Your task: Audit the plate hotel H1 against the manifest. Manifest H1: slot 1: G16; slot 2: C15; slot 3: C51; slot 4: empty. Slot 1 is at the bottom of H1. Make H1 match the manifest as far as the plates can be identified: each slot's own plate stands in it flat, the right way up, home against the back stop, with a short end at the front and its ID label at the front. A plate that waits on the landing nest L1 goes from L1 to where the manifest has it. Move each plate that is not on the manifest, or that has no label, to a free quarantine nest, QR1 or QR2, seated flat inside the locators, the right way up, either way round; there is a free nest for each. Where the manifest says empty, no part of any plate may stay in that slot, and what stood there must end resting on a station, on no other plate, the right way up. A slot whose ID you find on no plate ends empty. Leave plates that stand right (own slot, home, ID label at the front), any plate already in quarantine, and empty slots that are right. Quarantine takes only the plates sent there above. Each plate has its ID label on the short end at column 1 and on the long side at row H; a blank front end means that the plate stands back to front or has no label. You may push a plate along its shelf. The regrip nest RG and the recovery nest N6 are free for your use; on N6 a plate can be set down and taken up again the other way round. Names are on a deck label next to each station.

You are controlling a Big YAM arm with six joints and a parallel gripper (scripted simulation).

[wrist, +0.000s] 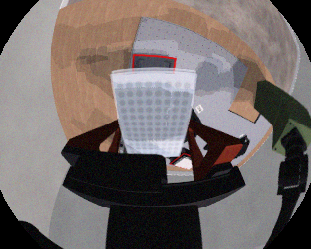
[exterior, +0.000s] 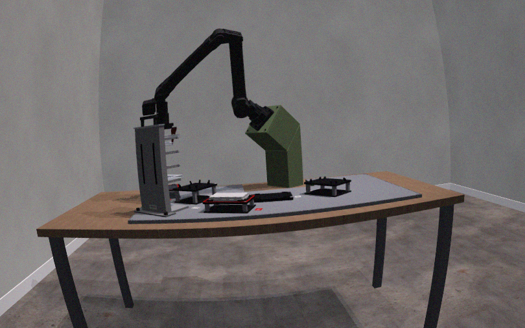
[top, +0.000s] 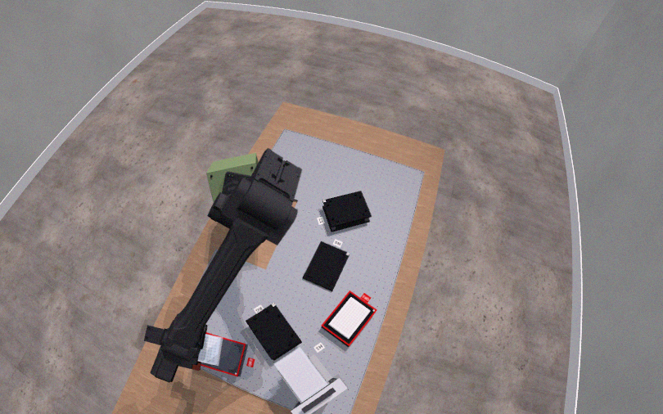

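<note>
My gripper is now 21 cm above the red-framed quarantine nest. The rest, counted from my hand: plate hotel H1: 34 cm ahead, 11 cm to the right, 8 cm below.
</note>
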